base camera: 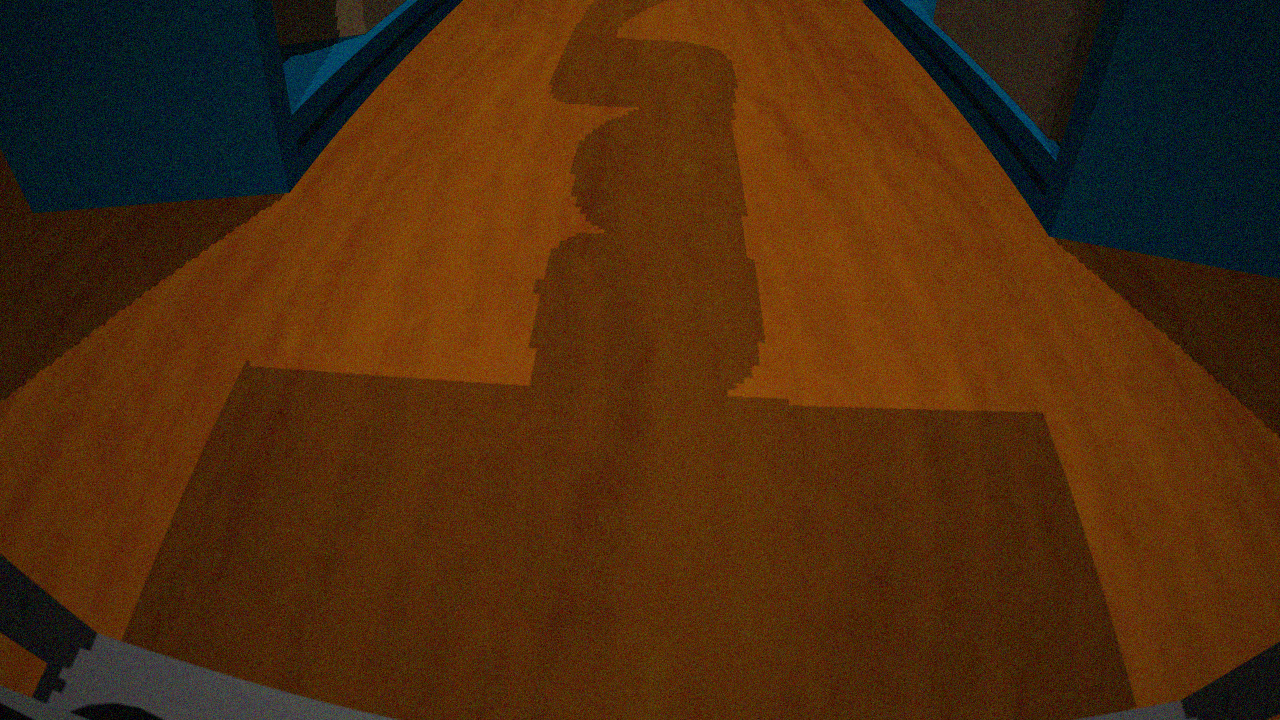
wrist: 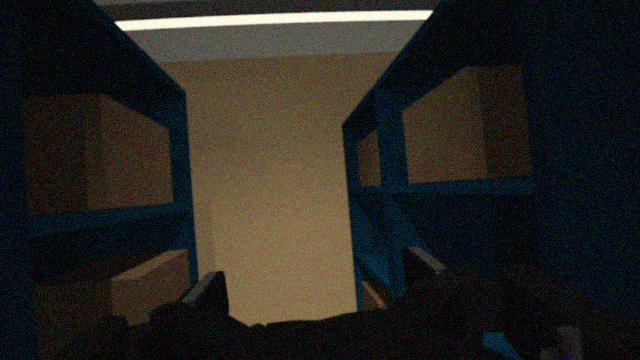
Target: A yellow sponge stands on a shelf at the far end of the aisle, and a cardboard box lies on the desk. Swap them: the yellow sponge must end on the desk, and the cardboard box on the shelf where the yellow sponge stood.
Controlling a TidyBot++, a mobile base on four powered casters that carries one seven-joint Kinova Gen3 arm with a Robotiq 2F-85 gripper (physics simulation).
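Frame: origin at the arm's base, x ahead, y left, z up, level; centimetres.
Seen in the pictures: gripper, fingertip midpoint: (wrist: 316, 279).
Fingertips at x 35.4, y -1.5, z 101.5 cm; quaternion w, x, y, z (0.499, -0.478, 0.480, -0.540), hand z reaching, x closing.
A point is followed by its place in that frame.
My gripper (wrist: 316, 279) @(x 35.4, y -1.5, z 101.5 cm) is open, with its two dark fingers wide apart at the bottom of the wrist view and no object visible between them. It points along the aisle and somewhat upward, between two rows of blue shelving. The yellow sponge does not show in either view. The desk and the cardboard box on it do not show either. The wrist view is dark and grainy, and much of the shelf interiors is in shadow.
Blue shelving stands left (base camera: 134, 98) @(x 66.6, y 58.0, z -25.9 cm) (wrist: 181, 150) @(x 154.4, y 42.8, z 125.8 cm) and right (base camera: 1190, 134) @(x 68.2, y -56.2, z -23.5 cm) (wrist: 391, 140) @(x 155.7, y -44.0, z 124.0 cm) of the aisle. Brown boxes stand on it at left (wrist: 135, 160) @(x 112.8, y 42.1, z 117.8 cm) (wrist: 150, 287) @(x 116.7, y 42.2, z 81.6 cm) and right (wrist: 445, 135) @(x 105.6, y -43.4, z 117.7 cm). A beige wall (wrist: 270, 175) @(x 253.9, y 14.4, z 118.4 cm) closes the far end. The robot's shadow lies on the wooden floor (base camera: 429, 223) @(x 60.4, y 20.5, z -39.7 cm).
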